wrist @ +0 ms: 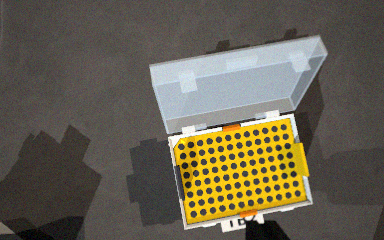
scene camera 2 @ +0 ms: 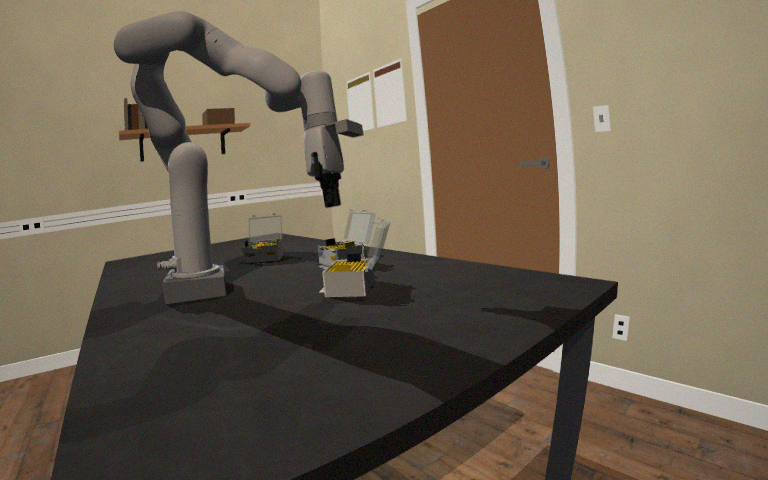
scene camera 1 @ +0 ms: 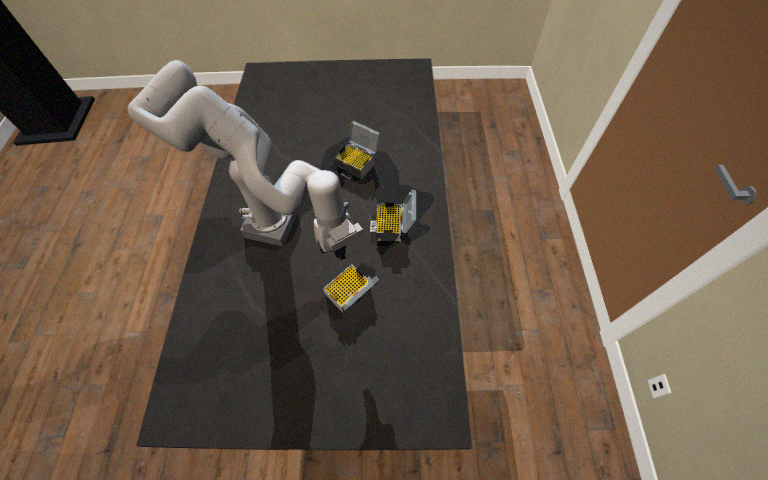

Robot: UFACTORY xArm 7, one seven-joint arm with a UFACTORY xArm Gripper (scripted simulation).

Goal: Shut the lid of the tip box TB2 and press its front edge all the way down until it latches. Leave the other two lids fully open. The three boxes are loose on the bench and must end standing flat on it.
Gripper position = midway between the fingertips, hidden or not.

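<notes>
The gripper (scene camera 2: pixel 333 206) is visible together with a tip box (scene camera 2: pixel 347 283). The wrist view also shows the box (wrist: pixel 173 140).
</notes>
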